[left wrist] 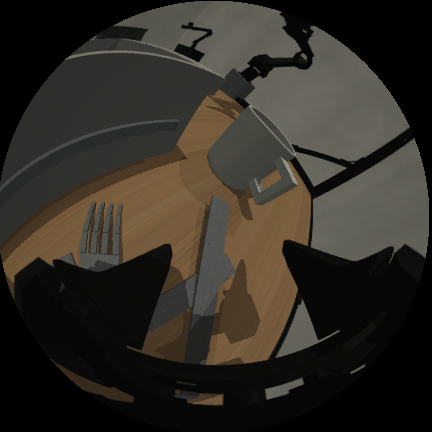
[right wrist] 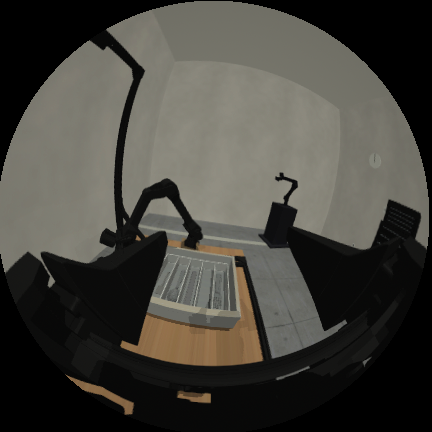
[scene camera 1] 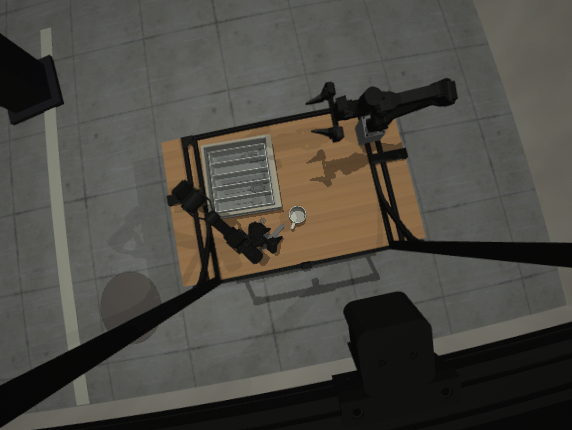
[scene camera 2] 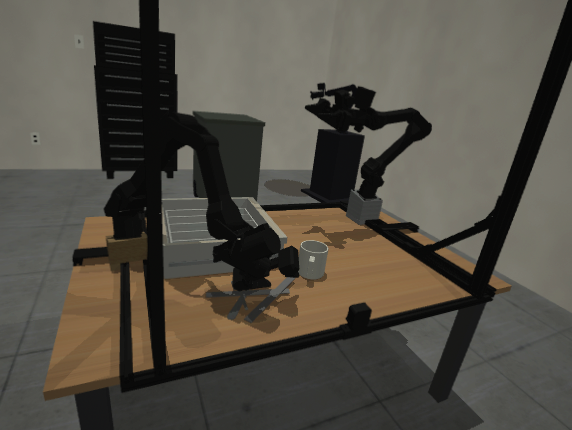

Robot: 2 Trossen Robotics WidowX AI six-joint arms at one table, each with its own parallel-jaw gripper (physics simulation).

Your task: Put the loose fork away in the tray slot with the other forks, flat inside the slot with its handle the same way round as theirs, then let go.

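Note:
The loose fork (left wrist: 100, 245) (scene camera 1: 263, 220) lies on the table beside the tray. In the left wrist view its tines point away and its handle is hidden behind one finger. The tray (scene camera 1: 277, 187) (scene camera 2: 192, 261) (left wrist: 100, 90) (right wrist: 220, 318) has long parallel slots holding cutlery; which slot has the forks is too small to tell. My left gripper (left wrist: 228, 248) is open and empty, low over the cutlery pile. The fork is outside its fingers, to the left in the wrist view. My right gripper (scene camera 1: 310, 117) (right wrist: 228, 235) is open and empty, raised high, away from the tray.
A long flat grey utensil (left wrist: 210, 260) (scene camera 1: 276, 231) lies across another flat piece (left wrist: 172, 302), both showing between the left fingers. A grey mug (scene camera 1: 297, 215) (scene camera 2: 314, 260) (left wrist: 240, 150) stands beyond them, near the tray's corner. Black frame bars run along the table's edges.

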